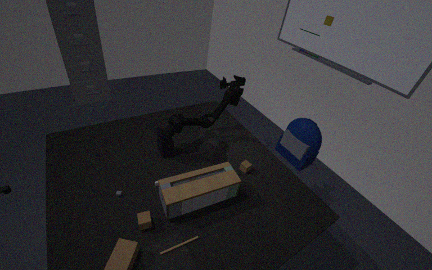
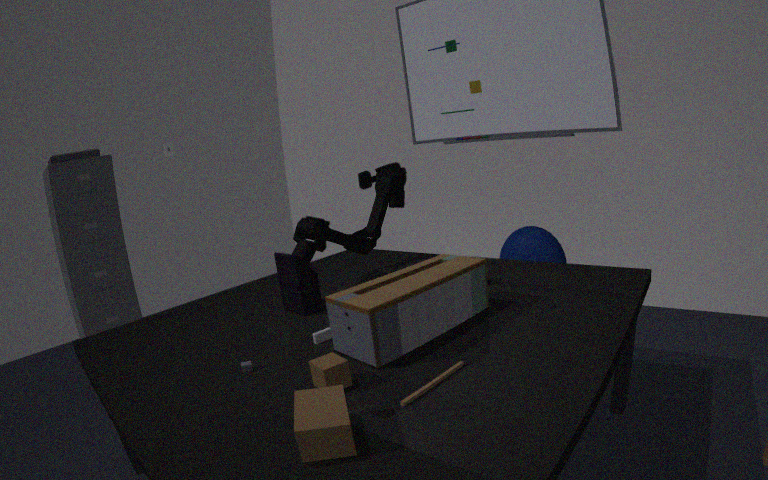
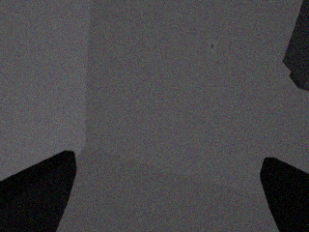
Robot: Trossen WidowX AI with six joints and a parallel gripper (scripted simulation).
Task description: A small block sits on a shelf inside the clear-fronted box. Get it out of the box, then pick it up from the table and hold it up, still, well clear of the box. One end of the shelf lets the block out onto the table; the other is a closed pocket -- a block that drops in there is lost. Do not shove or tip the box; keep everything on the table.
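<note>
The tan block is 640 mm ahead of my gripper tip, 500 mm to the right of it and 250 mm below it. Round my gripper tip: thin stick 880 mm ahead, 640 mm to the right, 330 mm below; then tan box 870 mm to the right, 860 mm ahead, 310 mm below; then tan cube 760 mm to the right, 730 mm ahead, 310 mm below.
</note>
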